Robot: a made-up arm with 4 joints.
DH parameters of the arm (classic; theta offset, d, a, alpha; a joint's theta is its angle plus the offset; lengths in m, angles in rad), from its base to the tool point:
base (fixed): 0 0 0 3.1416
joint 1: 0 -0.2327 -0.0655 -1.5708
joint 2: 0 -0.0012 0.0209 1.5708
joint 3: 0 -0.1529 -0.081 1.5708
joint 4: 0 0.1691 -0.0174 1.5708
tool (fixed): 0 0.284 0 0
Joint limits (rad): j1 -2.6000..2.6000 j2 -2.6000..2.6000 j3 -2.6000..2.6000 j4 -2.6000..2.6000
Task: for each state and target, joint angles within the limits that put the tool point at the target. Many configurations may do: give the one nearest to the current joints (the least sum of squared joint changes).
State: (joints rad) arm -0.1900 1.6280 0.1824 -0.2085
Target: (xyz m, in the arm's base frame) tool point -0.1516 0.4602 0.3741
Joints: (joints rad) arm 0.8993 1.4095 0.0518 0.5297
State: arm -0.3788 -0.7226 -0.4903 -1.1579
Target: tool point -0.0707 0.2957 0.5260
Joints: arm -0.2225 -1.1557 0.4189 -1.4325
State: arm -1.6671 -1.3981 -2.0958 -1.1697
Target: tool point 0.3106 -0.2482 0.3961
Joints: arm -0.7087 -0.9246 -1.8403 -1.3077
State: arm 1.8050 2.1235 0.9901 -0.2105
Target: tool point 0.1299 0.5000 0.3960
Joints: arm 1.5645 1.5470 1.2229 0.0684
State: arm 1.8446 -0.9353 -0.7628 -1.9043
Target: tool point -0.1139 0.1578 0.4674
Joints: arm 1.5613 -1.5731 -1.0683 -2.5597
